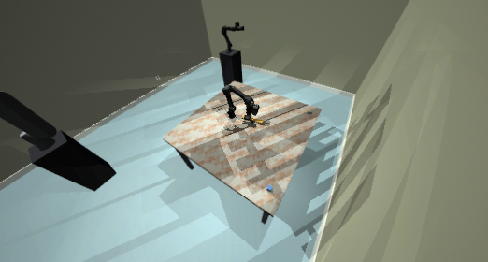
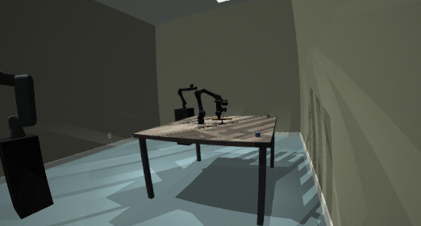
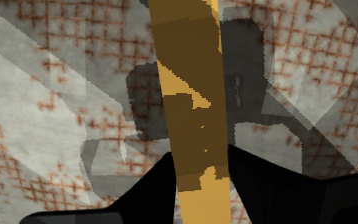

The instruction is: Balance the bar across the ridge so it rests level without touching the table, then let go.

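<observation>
The long yellow bar lies 3 cm ahead of my gripper tip and 1 cm to the left of it. Round my gripper tip: small green cube (51 cm ahead, 47 cm to the left, 3 cm below); then small blue cube (51 cm ahead, 53 cm to the right, 3 cm below).
</observation>
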